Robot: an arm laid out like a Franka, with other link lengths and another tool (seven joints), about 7 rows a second.
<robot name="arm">
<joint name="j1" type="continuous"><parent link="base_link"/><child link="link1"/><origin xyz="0.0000 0.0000 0.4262" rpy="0.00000 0.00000 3.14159"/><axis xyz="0 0 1"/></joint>
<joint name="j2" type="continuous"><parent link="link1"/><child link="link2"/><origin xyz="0.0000 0.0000 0.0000" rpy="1.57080 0.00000 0.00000"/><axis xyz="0 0 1"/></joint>
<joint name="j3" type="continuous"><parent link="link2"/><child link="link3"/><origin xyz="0.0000 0.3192 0.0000" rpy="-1.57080 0.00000 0.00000"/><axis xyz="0 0 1"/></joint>
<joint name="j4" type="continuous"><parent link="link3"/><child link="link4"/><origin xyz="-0.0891 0.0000 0.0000" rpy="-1.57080 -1.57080 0.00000"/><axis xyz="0 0 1"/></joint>
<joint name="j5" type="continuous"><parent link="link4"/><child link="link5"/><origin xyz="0.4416 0.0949 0.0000" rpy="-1.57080 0.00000 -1.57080"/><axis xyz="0 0 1"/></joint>
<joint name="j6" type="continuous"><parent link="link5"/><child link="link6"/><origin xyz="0.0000 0.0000 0.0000" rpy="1.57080 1.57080 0.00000"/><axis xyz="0 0 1"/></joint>
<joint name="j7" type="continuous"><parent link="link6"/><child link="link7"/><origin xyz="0.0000 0.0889 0.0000" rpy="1.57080 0.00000 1.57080"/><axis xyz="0 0 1"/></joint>
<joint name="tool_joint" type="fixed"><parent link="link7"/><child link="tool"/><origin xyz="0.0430 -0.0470 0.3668" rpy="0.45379 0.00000 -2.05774"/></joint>
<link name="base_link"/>
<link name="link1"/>
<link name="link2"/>
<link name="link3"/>
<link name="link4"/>
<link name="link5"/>
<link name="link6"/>
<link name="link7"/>
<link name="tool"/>
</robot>
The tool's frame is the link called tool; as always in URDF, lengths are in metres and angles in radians. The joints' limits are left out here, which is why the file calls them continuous.
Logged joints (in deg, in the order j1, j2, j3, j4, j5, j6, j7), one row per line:
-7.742 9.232 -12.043 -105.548 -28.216 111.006 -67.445
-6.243 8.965 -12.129 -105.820 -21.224 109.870 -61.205
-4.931 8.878 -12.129 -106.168 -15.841 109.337 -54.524
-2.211 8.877 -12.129 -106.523 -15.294 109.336 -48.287
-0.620 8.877 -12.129 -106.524 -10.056 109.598 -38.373
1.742 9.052 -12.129 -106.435 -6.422 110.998 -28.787
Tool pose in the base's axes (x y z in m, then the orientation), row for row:
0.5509 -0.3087 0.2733 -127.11 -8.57 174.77
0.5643 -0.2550 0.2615 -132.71 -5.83 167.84
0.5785 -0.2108 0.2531 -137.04 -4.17 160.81
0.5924 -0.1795 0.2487 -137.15 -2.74 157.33
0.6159 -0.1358 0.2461 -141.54 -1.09 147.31
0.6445 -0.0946 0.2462 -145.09 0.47 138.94
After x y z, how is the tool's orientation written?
As angles about the fixed x, y, z axes (roll, pitch, yaw), in degrees.
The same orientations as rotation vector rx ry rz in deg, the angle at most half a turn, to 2 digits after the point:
-1.28 -152.47 75.19
-13.06 -155.47 67.06
-24.11 -156.19 60.35
-29.64 -155.42 60.13
-44.46 -153.48 53.06
-56.81 -151.10 47.77

